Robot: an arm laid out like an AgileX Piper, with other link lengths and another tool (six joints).
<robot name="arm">
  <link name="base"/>
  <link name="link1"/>
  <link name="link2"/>
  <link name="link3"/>
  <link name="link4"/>
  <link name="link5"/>
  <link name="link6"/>
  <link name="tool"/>
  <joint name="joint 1" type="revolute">
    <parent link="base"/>
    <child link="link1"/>
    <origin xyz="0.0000 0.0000 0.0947" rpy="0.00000 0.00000 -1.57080"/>
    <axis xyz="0 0 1"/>
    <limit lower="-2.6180" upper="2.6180"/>
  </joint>
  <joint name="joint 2" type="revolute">
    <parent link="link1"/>
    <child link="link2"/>
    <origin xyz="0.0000 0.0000 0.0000" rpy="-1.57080 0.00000 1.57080"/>
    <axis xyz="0 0 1"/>
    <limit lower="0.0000" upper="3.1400"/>
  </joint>
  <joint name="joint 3" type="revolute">
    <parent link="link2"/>
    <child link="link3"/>
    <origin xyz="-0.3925 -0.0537 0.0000" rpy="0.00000 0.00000 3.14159"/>
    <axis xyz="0 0 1"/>
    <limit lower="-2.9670" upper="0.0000"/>
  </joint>
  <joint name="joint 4" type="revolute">
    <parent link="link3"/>
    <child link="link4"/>
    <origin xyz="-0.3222 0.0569 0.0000" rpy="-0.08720 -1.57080 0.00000"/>
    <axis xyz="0 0 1"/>
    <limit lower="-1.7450" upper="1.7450"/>
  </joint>
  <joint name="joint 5" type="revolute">
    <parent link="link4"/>
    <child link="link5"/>
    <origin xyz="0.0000 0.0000 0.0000" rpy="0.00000 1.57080 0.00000"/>
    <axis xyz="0 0 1"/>
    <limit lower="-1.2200" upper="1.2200"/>
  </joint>
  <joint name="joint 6" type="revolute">
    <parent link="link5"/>
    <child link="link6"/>
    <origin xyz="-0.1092 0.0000 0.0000" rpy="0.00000 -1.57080 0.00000"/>
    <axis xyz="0 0 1"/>
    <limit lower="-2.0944" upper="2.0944"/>
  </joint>
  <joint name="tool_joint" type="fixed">
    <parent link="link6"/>
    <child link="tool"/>
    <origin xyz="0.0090 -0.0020 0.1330" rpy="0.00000 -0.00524 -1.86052"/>
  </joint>
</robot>
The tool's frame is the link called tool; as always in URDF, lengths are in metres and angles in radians.
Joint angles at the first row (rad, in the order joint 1, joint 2, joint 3, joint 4, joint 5, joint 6):
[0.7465 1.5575 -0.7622 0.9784 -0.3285 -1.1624]
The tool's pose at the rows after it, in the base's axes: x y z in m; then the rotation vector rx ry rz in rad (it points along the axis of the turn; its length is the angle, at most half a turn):
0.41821 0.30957 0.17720 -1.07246 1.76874 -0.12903
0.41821 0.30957 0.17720 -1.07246 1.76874 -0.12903
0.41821 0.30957 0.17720 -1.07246 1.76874 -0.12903
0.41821 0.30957 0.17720 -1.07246 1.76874 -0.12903
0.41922 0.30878 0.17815 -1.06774 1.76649 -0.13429
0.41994 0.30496 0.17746 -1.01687 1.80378 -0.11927
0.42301 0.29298 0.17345 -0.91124 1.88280 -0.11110
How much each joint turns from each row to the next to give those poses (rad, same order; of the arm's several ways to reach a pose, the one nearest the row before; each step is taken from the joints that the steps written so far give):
[0.0000 0.0000 0.0001 0.0000 0.0000 0.0000]
[0.0000 0.0000 0.0000 0.0000 0.0000 0.0000]
[0.0000 0.0000 0.0000 0.0000 0.0000 0.0000]
[0.0000 0.0000 0.0000 0.0000 0.0000 0.0000]
[0.0000 0.0000 -0.0001 0.0000 -0.0065 0.0000]
[0.0000 -0.0017 0.0001 0.0534 -0.0060 0.0000]
[-0.0023 0.0000 -0.0001 0.1351 -0.0235 -0.0320]

